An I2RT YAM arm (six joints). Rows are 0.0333 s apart.
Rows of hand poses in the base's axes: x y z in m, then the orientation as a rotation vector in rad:
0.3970 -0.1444 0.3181 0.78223 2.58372 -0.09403
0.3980 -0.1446 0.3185 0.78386 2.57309 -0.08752
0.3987 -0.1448 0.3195 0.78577 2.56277 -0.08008
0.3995 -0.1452 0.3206 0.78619 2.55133 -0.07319
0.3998 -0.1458 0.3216 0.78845 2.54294 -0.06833
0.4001 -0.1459 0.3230 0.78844 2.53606 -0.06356
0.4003 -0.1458 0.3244 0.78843 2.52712 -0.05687
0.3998 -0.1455 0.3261 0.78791 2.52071 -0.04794
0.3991 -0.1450 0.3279 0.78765 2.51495 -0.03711
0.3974 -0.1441 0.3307 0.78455 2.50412 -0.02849
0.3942 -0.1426 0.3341 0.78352 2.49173 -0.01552
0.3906 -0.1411 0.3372 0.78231 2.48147 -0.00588
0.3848 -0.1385 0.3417 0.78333 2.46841 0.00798
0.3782 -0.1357 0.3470 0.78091 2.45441 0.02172
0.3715 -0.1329 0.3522 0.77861 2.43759 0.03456
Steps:
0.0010 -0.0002 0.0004 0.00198 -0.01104 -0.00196
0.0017 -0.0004 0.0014 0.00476 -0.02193 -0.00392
0.0025 -0.0008 0.0025 0.00658 -0.03404 -0.00515
0.0028 -0.0014 0.0035 0.00825 -0.04245 -0.00744
0.0031 -0.0015 0.0049 0.00974 -0.04992 -0.00791
0.0033 -0.0014 0.0063 0.01202 -0.05974 -0.00845
0.0028 -0.0011 0.0080 0.01638 -0.06780 -0.00782
0.0021 -0.0006 0.0098 0.02227 -0.07560 -0.00695
0.0004 0.0003 0.0126 0.02479 -0.08822 -0.00538
-0.0028 0.0018 0.0160 0.03044 -0.10278 -0.00483
-0.0064 0.0033 0.0191 0.03433 -0.11465 -0.00430
-0.0122 0.0059 0.0236 0.04104 -0.12950 -0.00518
-0.0188 0.0087 0.0289 0.04673 -0.14592 -0.00383
-0.0255 0.0115 0.0341 0.05124 -0.16473 -0.00323

